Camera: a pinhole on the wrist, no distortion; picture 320 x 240 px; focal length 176.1 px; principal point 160.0 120.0 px. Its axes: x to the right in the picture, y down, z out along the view. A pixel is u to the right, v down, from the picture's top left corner.
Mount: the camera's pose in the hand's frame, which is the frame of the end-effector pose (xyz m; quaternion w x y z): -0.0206 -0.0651 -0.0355 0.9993 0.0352 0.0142 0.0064
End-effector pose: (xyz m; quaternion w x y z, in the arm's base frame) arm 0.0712 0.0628 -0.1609 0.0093 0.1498 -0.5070 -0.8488
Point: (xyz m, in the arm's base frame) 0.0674 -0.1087 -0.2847
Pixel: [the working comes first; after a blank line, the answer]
In the camera's frame: 0.0885 0.0293 -0.1653

behind the camera
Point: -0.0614 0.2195 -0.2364
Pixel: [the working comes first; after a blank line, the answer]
In the camera's frame: 0.1338 -0.0476 0.1792

291 73
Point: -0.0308 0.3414 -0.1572
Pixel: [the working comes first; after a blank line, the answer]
In the camera's frame: 0.0612 -0.0325 0.3079

195 101
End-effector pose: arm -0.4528 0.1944 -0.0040 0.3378 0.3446 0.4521 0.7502
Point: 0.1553 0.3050 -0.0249
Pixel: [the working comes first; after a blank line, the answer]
In the camera's frame: -0.2358 -0.0692 0.5775

88 99
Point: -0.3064 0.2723 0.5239
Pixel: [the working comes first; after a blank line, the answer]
In the camera's frame: 0.1140 0.5132 0.3453

outside the picture
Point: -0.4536 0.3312 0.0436
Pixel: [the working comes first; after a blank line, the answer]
In the camera's frame: 0.1407 0.0651 0.1123

outside the picture
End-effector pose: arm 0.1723 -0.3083 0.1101 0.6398 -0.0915 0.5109 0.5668
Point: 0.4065 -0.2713 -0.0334
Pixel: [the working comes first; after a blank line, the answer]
In the camera's frame: 0.1081 -0.1725 0.1395

outside the picture
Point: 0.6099 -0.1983 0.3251
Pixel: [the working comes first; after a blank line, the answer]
In the camera's frame: -0.1595 -0.1224 0.4574

99 73
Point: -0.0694 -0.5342 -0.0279
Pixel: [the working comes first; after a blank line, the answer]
In the camera's frame: 0.0328 0.0992 -0.3254

behind the camera
